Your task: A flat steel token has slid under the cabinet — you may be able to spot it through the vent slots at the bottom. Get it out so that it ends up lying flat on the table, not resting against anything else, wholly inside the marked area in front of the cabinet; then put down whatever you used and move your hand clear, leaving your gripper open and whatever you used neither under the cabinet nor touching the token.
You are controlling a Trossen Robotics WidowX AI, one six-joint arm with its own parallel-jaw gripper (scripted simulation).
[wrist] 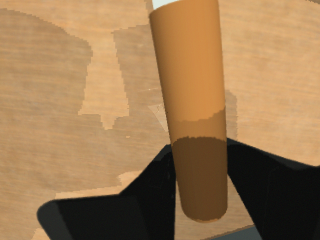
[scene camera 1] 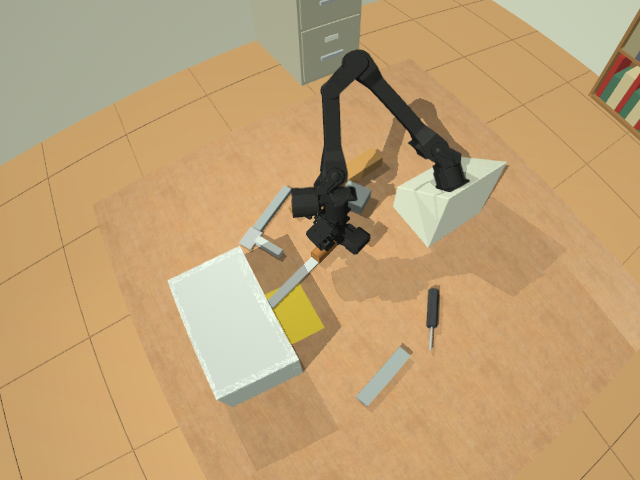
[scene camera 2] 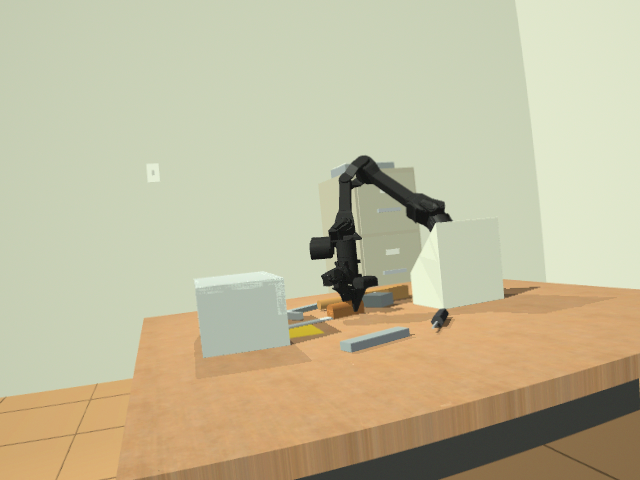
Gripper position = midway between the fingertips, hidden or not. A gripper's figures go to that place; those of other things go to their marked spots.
Labels:
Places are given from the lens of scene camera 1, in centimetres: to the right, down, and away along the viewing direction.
my gripper (scene camera 1: 334,239): 4, 0, 111
grey bar (scene camera 1: 394,364): 18, 30, 93
grey L-shaped square (scene camera 1: 248,240): -19, 0, 111
wooden-handled tool (scene camera 1: 368,161): 14, -23, 120
The marked spots on the grey bar and the grey L-shaped square are 51 cm apart.

